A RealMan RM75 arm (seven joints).
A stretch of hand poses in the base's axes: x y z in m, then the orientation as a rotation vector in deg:
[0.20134 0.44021 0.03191 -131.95 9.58 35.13]
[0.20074 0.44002 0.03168 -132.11 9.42 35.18]
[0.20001 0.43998 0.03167 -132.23 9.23 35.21]
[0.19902 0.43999 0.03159 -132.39 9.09 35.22]
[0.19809 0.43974 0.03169 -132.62 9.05 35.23]
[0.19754 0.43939 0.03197 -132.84 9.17 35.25]
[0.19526 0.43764 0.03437 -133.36 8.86 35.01]
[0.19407 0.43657 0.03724 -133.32 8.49 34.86]
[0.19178 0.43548 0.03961 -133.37 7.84 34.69]
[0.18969 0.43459 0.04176 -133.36 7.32 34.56]
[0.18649 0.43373 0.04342 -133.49 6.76 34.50]
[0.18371 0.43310 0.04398 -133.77 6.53 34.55]
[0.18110 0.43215 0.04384 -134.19 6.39 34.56]
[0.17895 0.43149 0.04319 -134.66 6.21 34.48]
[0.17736 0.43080 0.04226 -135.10 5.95 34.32]
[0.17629 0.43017 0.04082 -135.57 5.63 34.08]
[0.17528 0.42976 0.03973 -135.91 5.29 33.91]
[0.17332 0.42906 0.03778 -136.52 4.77 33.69]
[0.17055 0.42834 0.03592 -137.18 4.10 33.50]
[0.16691 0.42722 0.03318 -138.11 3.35 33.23]
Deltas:
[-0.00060 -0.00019 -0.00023 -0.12 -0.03 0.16]
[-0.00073 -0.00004 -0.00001 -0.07 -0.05 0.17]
[-0.00099 0.00001 -0.00008 -0.12 -0.06 0.14]
[-0.00093 -0.00025 0.00010 -0.21 -0.04 0.08]
[-0.00055 -0.00035 0.00028 -0.24 0.02 -0.03]
[-0.00228 -0.00175 0.00240 -0.39 -0.33 0.25]
[-0.00119 -0.00107 0.00287 0.14 -0.20 0.20]
[-0.00229 -0.00109 0.00237 0.12 -0.31 0.40]
[-0.00209 -0.00089 0.00215 0.14 -0.24 0.31]
[-0.00320 -0.00086 0.00166 0.01 -0.22 0.39]
[-0.00278 -0.00063 0.00056 -0.22 -0.07 0.23]
[-0.00261 -0.00095 -0.00014 -0.37 -0.09 0.19]
[-0.00215 -0.00066 -0.00065 -0.40 -0.18 0.20]
[-0.00159 -0.00069 -0.00093 -0.34 -0.25 0.22]
[-0.00107 -0.00063 -0.00144 -0.35 -0.32 0.24]
[-0.00101 -0.00041 -0.00109 -0.23 -0.26 0.25]
[-0.00196 -0.00070 -0.00195 -0.45 -0.38 0.42]
[-0.00277 -0.00072 -0.00186 -0.47 -0.40 0.54]
[-0.00364 -0.00112 -0.00274 -0.71 -0.52 0.62]

